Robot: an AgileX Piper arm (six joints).
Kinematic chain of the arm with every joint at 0, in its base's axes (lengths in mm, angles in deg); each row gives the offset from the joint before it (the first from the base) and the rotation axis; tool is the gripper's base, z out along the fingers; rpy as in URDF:
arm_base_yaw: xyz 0 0 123 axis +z
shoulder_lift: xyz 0 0 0 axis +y
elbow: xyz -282.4 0 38.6 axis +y
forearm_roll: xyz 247.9 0 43.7 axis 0.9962 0 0.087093
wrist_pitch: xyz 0 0 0 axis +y
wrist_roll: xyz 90.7 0 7.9 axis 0.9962 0 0.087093
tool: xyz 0 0 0 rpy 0 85.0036 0
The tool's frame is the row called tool.
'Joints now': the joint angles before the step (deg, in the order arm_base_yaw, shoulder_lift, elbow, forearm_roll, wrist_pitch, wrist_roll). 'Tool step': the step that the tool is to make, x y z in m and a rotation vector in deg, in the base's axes. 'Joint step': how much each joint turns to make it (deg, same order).
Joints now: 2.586 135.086 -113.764 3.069 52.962 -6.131
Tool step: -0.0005 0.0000 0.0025 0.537 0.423 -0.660
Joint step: -0.053 -0.127 -0.379 0.345 0.878 0.598
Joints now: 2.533 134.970 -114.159 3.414 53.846 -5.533
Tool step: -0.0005 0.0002 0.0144 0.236 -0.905 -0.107
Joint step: -0.001 -1.137 -1.034 0.124 1.251 0.158
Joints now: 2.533 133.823 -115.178 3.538 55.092 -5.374
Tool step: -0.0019 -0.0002 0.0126 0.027 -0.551 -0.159
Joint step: -0.003 -1.205 -0.545 -0.116 1.187 0.271
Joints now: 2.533 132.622 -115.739 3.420 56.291 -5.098
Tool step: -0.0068 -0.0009 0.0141 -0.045 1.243 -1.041
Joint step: -0.002 -1.826 0.015 -0.539 2.994 1.400
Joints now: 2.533 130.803 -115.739 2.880 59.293 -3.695
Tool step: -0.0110 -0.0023 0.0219 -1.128 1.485 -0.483
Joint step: 0.004 -2.844 0.013 -1.415 4.337 0.918
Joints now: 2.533 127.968 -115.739 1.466 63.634 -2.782
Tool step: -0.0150 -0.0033 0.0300 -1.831 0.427 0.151
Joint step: 0.001 -4.027 0.284 -1.845 4.249 0.066
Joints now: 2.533 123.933 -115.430 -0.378 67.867 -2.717
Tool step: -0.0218 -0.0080 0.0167 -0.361 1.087 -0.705
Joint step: -0.845 -5.282 5.127 -0.276 1.253 -0.142
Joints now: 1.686 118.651 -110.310 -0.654 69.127 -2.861
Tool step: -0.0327 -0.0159 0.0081 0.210 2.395 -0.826
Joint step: -2.193 -7.022 9.254 0.652 0.153 -1.478
